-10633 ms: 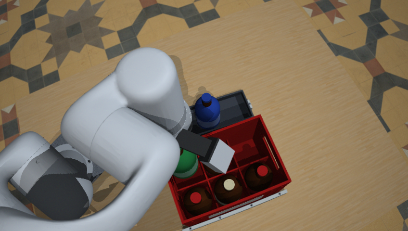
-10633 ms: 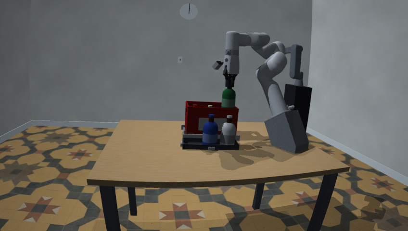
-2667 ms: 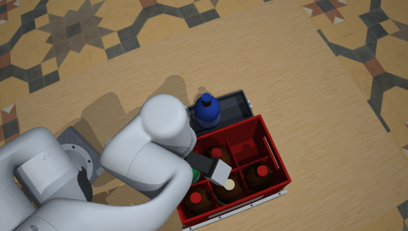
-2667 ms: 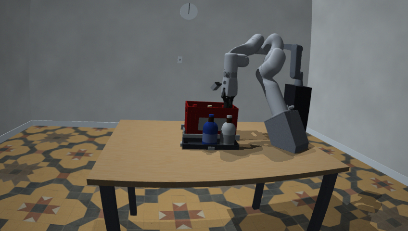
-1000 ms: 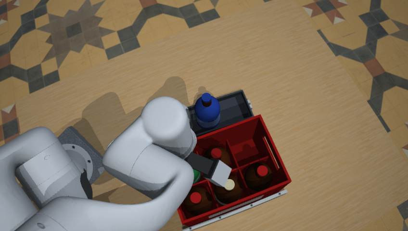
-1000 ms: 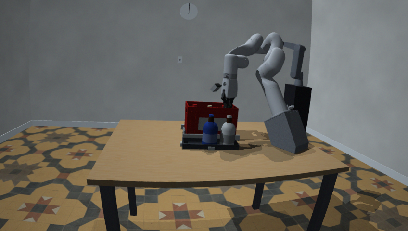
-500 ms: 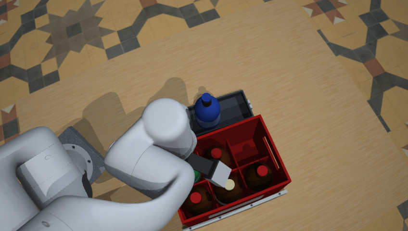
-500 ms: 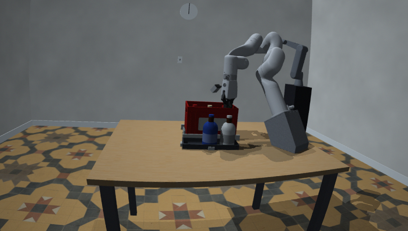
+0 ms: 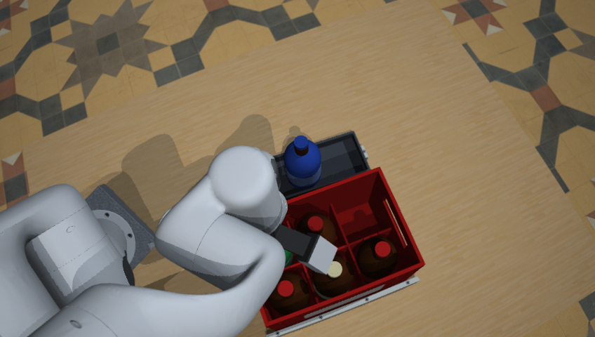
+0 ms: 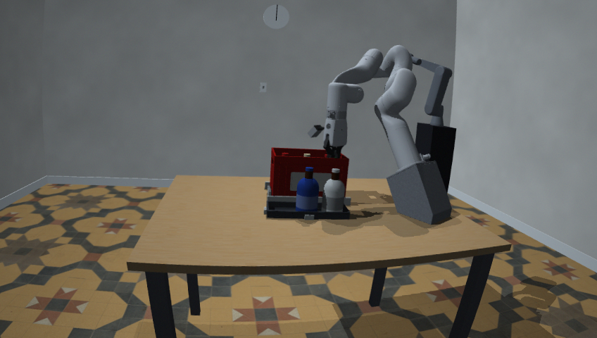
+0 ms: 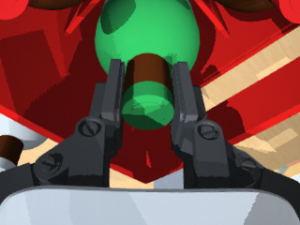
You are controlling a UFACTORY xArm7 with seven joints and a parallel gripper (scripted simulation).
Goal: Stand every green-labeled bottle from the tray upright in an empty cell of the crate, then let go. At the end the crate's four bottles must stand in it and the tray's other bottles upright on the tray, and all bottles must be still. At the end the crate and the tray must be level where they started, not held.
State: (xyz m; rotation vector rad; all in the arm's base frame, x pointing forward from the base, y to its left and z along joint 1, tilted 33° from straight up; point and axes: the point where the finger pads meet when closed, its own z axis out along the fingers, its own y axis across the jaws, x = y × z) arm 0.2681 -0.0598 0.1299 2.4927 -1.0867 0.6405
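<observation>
My hand is 70 mm above the green bottle. Round my hand: white bottle (40 mm ahead, 160 mm to the left, 80 mm below); then red crate (80 mm ahead, 50 mm to the right, 80 mm below); then blue bottle (130 mm ahead, 140 mm to the left, 80 mm below).
</observation>
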